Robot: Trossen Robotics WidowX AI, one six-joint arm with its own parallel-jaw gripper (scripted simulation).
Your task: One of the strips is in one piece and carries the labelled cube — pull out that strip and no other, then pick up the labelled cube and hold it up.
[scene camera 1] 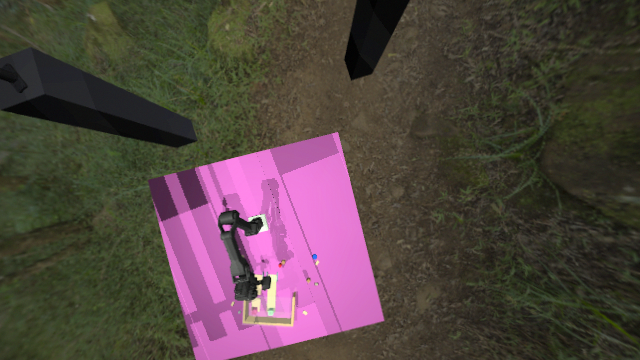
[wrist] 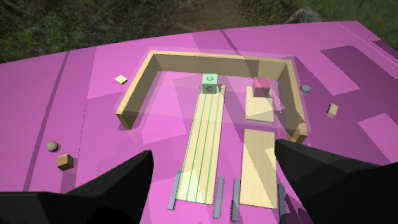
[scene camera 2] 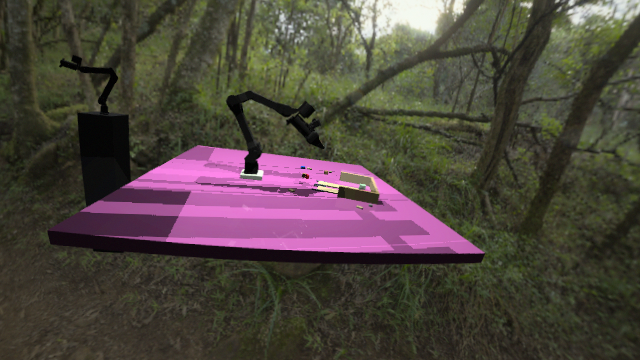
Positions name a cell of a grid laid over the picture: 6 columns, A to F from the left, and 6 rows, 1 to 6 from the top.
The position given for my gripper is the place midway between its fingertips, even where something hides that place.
My gripper (wrist: D5) is open, with nothing in its grasp. I also see a green-striped strip (wrist: C5).
